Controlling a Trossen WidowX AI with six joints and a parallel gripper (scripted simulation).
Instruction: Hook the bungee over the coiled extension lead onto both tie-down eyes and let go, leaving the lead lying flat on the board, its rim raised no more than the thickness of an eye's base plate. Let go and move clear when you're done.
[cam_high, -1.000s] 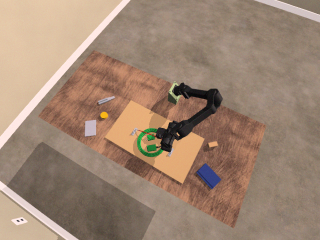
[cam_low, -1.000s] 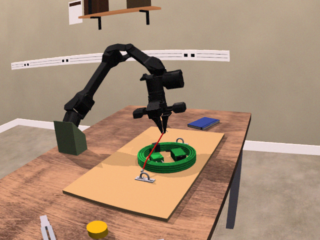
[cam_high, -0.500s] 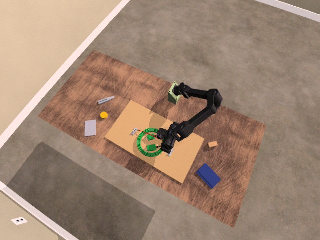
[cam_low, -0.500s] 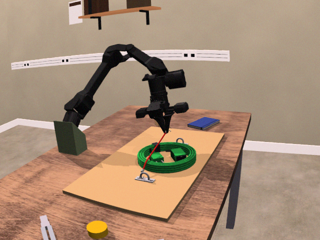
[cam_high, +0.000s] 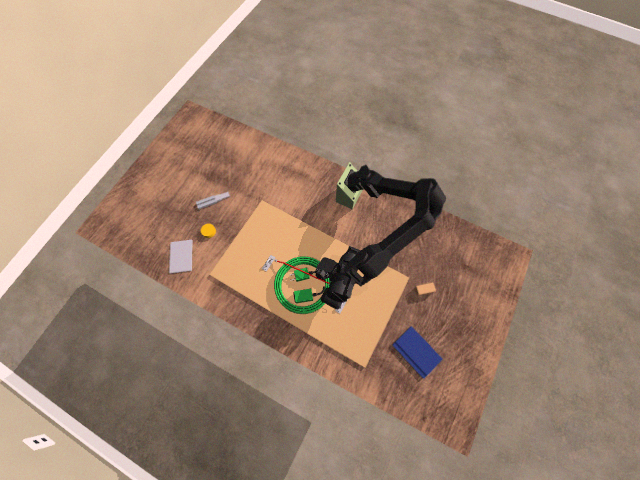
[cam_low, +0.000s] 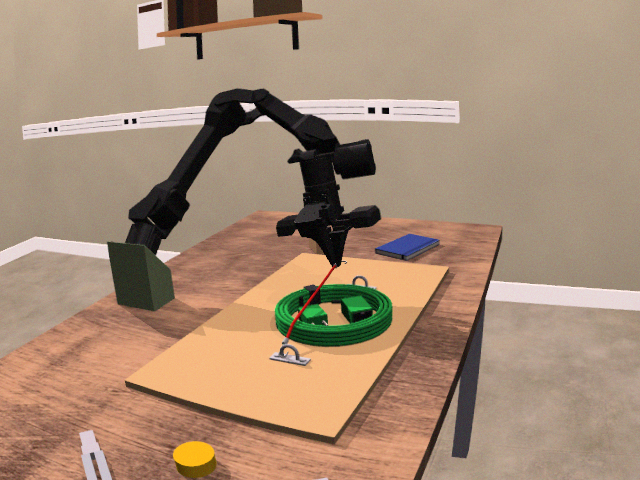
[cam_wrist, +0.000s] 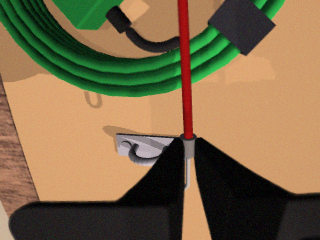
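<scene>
The extension lead lies 40 mm ahead of my hand, 120 mm to the right of it and 70 mm below it. The rest, counted from my hand: wooden block (130 mm behind, 270 mm to the left, 80 mm below); yellow disc (10 mm ahead, 540 mm to the right, 90 mm below); grey plate (140 mm ahead, 580 mm to the right, 100 mm below).
</scene>
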